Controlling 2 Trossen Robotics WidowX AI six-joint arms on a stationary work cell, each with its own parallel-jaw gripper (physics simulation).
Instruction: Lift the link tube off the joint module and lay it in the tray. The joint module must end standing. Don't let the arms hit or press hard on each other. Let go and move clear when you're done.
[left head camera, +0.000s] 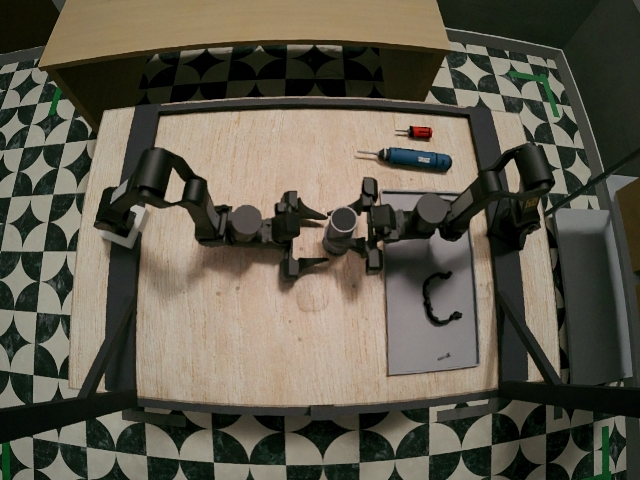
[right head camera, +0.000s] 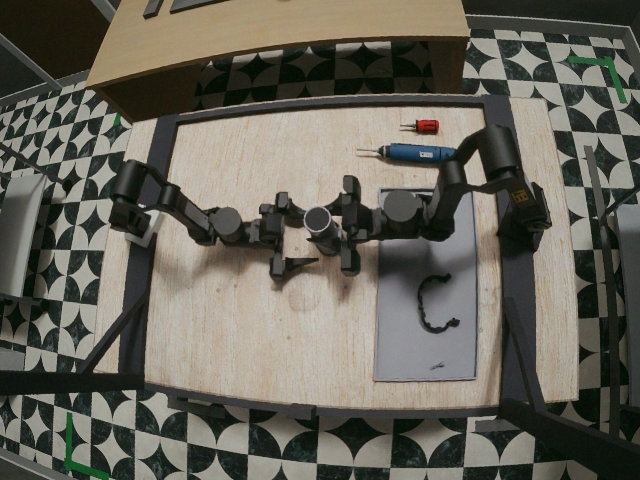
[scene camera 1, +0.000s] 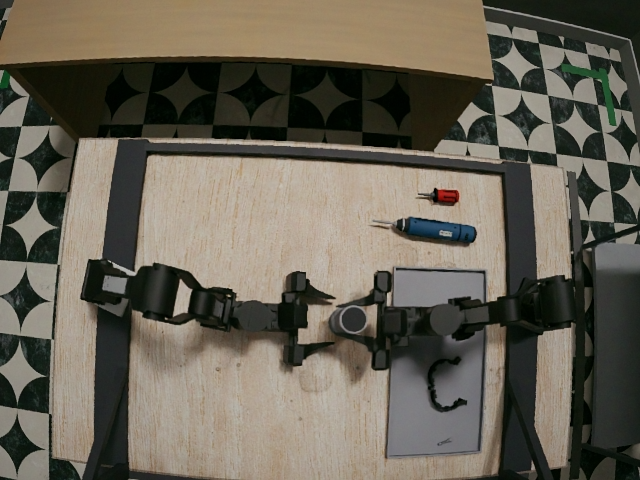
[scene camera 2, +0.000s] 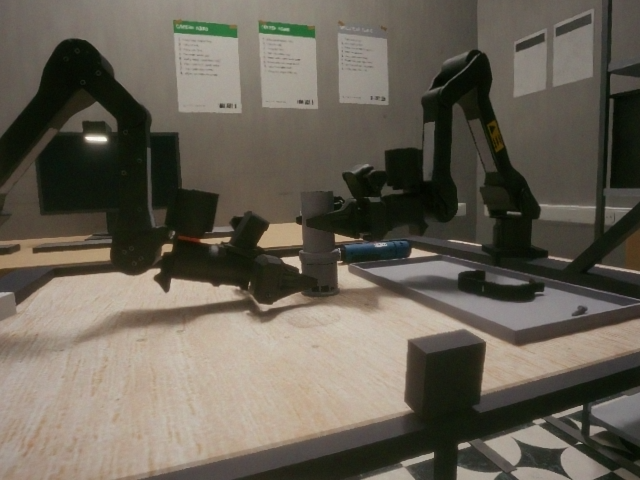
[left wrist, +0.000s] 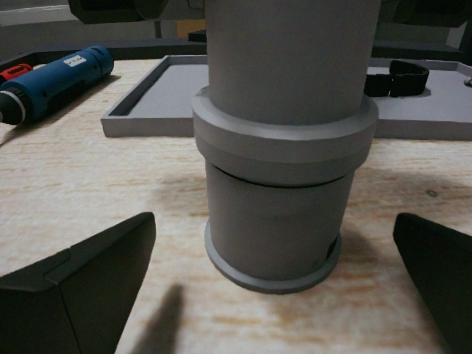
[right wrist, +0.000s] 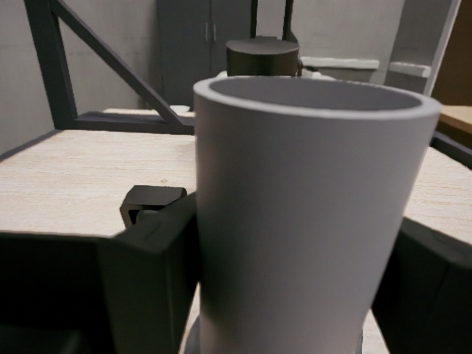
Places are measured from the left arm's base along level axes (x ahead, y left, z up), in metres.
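Where they show: left gripper, fingertip midpoint: (left head camera: 328, 238) (right head camera: 320, 238) (scene camera 1: 335, 320) (scene camera 2: 307, 276) (left wrist: 276, 224); right gripper, fingertip midpoint: (left head camera: 327, 226) (right head camera: 307, 226) (scene camera 1: 335, 320) (scene camera 2: 300, 221); left arm's base at its link origin: (left head camera: 121, 221) (right head camera: 139, 223); right arm's base at its link origin: (left head camera: 512, 223) (right head camera: 525, 221) (scene camera 1: 534, 306) (scene camera 2: 512, 247).
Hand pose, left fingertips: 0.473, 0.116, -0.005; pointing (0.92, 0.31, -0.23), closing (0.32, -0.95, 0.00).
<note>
Things, the pixels of their top centre, and the offset from my left fingertips, as dx, dy, dz.
- grey link tube at its top centre: (right wrist: 308, 88) (scene camera 2: 317, 191) (scene camera 1: 353, 319) (right head camera: 317, 218) (left head camera: 344, 219) +0.020, +0.005, +0.133
- joint module at its top centre: (left wrist: 283, 106) (scene camera 2: 319, 252) (left head camera: 339, 234) +0.020, +0.005, +0.037
- grey tray at its top centre: (left wrist: 339, 77) (scene camera 2: 465, 278) (right head camera: 429, 280) (scene camera 1: 440, 363) (left head camera: 433, 277) +0.250, -0.009, -0.011
- black C-shaped clamp at its top centre: (left wrist: 376, 64) (scene camera 2: 499, 276) (right head camera: 440, 302) (scene camera 1: 451, 385) (left head camera: 445, 297) +0.288, -0.047, -0.001
- small screw at its top centre: (scene camera 2: 578, 306) (left head camera: 445, 356) +0.329, -0.172, -0.012
- blue driver at its top centre: (left wrist: 40, 67) (scene camera 1: 428, 225) (scene camera 2: 361, 243) (right head camera: 408, 148) (left head camera: 407, 152) +0.117, +0.258, +0.014
- red screwdriver at its top centre: (scene camera 1: 440, 193) (right head camera: 419, 122) (left head camera: 415, 128) +0.123, +0.343, +0.003
The grey link tube (left head camera: 343, 222) (scene camera 2: 318, 235) (left wrist: 290, 60) (right wrist: 305, 175) stands upright on the joint module (scene camera 2: 319, 273) (left wrist: 275, 215), which stands on the table. My right gripper (right wrist: 275, 201) (scene camera 2: 319, 210) is shut on the upper part of the link tube, one finger against each side. My left gripper (left wrist: 276, 224) (scene camera 1: 333, 320) is open and low, near the module's base; its fingertips stand apart on either side of the module, with gaps. One left fingertip is hidden behind the module in scene camera 2. The grey tray (left head camera: 405, 346) (scene camera 1: 405, 444) lies at the right, under the right arm.
A black C-shaped clamp (left head camera: 427, 298) (scene camera 2: 496, 289) and a small screw (left head camera: 444, 356) (scene camera 2: 578, 310) lie in the tray. A blue driver (left head camera: 418, 159) (left wrist: 60, 85) and a red screwdriver (left head camera: 421, 132) lie behind it. The two grippers are close together, the right one above the left.
</note>
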